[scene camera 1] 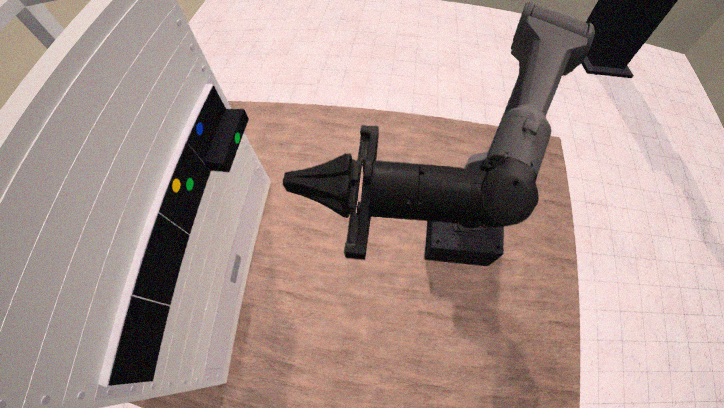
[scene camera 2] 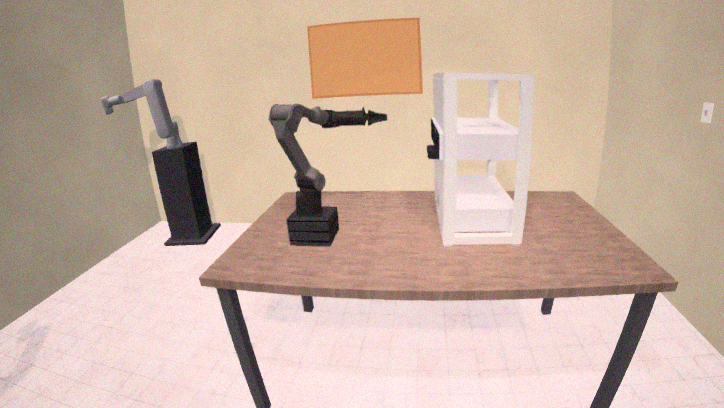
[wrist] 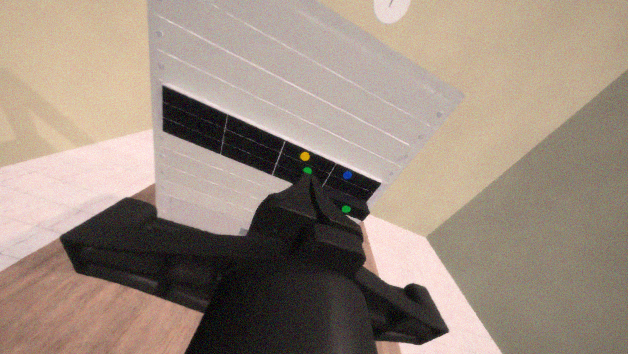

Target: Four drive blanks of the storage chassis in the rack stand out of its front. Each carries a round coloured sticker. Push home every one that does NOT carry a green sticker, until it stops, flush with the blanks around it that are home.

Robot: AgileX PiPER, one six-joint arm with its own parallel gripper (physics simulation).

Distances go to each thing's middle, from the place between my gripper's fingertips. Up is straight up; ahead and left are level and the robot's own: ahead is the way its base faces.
Right now the white rack (scene camera 1: 111,296) is 32 cm ahead of my hand, 13 cm below it and 1 cm to the right of it.
